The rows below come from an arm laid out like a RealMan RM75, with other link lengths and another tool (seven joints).
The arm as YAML. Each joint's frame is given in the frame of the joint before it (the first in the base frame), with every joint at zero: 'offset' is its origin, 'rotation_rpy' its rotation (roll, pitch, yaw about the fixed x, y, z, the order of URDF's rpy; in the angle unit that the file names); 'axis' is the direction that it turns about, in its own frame. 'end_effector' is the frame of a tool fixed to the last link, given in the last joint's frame.
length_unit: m
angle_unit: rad
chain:
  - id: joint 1
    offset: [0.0, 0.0, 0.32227]
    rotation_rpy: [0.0, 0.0, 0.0]
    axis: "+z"
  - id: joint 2
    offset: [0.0, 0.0, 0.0]
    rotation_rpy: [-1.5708, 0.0, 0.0]
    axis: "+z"
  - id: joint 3
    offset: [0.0, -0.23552, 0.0]
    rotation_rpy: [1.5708, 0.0, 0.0]
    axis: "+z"
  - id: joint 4
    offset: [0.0, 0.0, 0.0]
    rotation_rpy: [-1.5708, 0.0, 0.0]
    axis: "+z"
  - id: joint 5
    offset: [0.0, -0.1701, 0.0]
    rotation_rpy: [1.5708, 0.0, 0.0]
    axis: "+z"
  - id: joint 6
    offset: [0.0, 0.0, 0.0]
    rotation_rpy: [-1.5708, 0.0, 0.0]
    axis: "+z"
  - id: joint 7
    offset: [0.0, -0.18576, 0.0]
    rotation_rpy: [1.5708, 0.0, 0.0]
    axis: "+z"
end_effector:
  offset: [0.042, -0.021, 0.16]
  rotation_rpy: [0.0, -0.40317, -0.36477]
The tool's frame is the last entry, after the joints.
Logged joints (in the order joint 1, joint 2, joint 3, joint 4, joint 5, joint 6, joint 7), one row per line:
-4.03 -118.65 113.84 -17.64 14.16 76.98 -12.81
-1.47 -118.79 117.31 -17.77 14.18 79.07 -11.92
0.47 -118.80 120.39 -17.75 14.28 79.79 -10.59
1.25 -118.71 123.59 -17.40 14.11 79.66 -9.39
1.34 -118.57 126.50 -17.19 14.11 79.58 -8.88
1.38 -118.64 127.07 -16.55 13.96 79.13 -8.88
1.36 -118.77 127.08 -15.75 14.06 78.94 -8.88
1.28 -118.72 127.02 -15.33 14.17 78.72 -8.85
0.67 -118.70 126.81 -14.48 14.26 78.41 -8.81
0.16 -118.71 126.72 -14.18 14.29 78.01 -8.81
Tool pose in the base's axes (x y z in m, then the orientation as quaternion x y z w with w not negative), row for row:
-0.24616 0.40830 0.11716 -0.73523 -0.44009 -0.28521 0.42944
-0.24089 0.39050 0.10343 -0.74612 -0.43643 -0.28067 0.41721
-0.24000 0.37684 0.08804 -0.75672 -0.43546 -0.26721 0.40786
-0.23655 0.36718 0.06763 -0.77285 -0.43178 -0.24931 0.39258
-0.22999 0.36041 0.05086 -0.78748 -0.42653 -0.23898 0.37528
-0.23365 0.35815 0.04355 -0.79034 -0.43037 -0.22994 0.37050
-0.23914 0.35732 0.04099 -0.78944 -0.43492 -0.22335 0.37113
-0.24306 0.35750 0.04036 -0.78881 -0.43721 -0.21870 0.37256
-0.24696 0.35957 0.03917 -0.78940 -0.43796 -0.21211 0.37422
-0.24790 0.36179 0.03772 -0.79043 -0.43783 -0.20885 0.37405
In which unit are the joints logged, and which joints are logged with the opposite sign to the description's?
The joints are logged in degrees. Opposite sign: joint 4, joint 5.
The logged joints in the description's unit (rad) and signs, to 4 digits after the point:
-0.0703 -2.0708 1.9869 0.3079 -0.2471 1.3436 -0.2236
-0.0257 -2.0733 2.0474 0.3101 -0.2475 1.3800 -0.2080
0.0082 -2.0735 2.1012 0.3098 -0.2492 1.3926 -0.1848
0.0218 -2.0719 2.1571 0.3037 -0.2463 1.3903 -0.1639
0.0234 -2.0694 2.2078 0.3000 -0.2463 1.3889 -0.1550
0.0241 -2.0707 2.2178 0.2889 -0.2436 1.3811 -0.1550
0.0237 -2.0729 2.2180 0.2749 -0.2454 1.3778 -0.1550
0.0223 -2.0721 2.2169 0.2676 -0.2473 1.3739 -0.1545
0.0117 -2.0717 2.2133 0.2527 -0.2489 1.3685 -0.1538
0.0028 -2.0719 2.2117 0.2475 -0.2494 1.3615 -0.1538

